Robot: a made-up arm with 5 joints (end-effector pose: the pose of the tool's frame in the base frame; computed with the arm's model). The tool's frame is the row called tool.
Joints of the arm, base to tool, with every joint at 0 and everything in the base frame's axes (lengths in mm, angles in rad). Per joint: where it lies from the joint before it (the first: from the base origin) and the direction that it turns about. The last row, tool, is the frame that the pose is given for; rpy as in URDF.
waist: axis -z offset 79 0 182
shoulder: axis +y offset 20 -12 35
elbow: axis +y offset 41 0 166
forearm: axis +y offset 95 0 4
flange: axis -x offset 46 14 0
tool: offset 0 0 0 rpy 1.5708 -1.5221 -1.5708
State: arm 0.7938 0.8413 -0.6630 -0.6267 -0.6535
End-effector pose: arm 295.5 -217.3 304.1 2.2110 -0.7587 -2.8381
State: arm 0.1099 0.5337 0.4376 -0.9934 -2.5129
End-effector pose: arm 320.4 -24.6 263.9 1.6111 0.9904 -1.6470
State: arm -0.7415 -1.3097 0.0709 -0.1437 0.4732
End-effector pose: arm 8.3 -62.0 435.8 -3.0633 -0.1714 -2.8313
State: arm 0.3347 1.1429 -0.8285 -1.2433 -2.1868
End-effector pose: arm 369.8 -99.0 259.8 2.6098 0.3783 -1.3450
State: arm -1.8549 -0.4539 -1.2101 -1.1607 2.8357
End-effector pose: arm 97.4 -70.1 492.7 2.3277 -1.0998 2.7261
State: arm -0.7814 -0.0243 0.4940 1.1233 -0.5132
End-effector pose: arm 178.7 101.7 298.5 -0.0118 0.0188 0.2194
